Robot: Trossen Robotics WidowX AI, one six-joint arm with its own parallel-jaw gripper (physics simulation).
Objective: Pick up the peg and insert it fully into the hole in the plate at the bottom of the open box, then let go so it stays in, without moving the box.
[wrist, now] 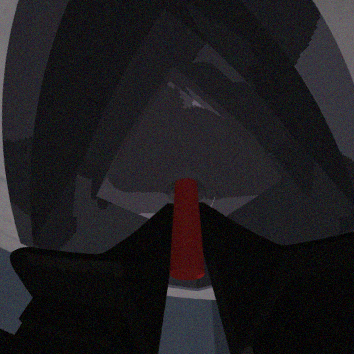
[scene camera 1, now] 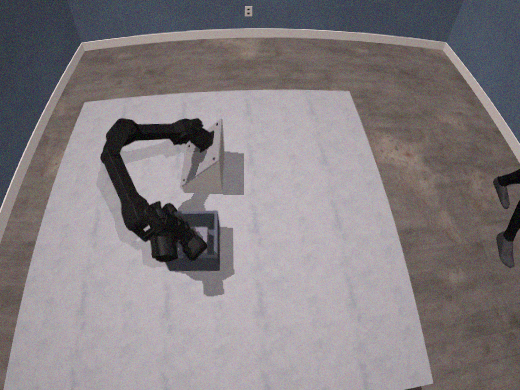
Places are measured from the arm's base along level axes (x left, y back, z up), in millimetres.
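Pixels of known places: gripper, fingertip midpoint: (wrist: 184,209) (scene camera 1: 194,237); arm's base, link origin: (scene camera 1: 207,141).
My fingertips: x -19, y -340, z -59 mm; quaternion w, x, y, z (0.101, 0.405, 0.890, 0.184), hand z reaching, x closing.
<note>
For each thing: its middle in the pictures, then the offset to it from my fingertips. "spot": a spot on its surface instead. Level surfaces: height alone.
- red peg, body centre: (wrist: 185,202) dx -7, dy -6, dz +2 mm
- dark blue-grey box, body centre: (wrist: 185,178) (scene camera 1: 193,241) dx -6, dy -4, dz -20 mm
- plate, body centre: (wrist: 184,164) (scene camera 1: 193,243) dx -6, dy -4, dz -35 mm
- hole, surface spot: (wrist: 172,189) spot: dx +2, dy -8, dz -13 mm
- large pale mat, surface height: dz -69 mm
The red peg (wrist: 187,232) is held between the fingers of my gripper (wrist: 184,209) (scene camera 1: 196,246), which is shut on it. The gripper is over the open box and hides the peg in the scene view. The dark blue-grey box (scene camera 1: 197,264) (wrist: 55,110) stands upright on the mat. The plate (wrist: 187,145) at its bottom is mostly in shadow. In the wrist view the far end of the peg overlaps the hole (wrist: 172,189), whose dark rim shows on both sides of the peg. Whether the tip is inside the hole, and how deep, I cannot tell.
A light wedge-shaped mount (scene camera 1: 206,180) with small dark holes stands behind the box, by the arm's base. The arm (scene camera 1: 120,175) curves round the left side. A large pale mat (scene camera 1: 310,260) lies under everything. A person's feet (scene camera 1: 506,249) show at the far right on the floor.
</note>
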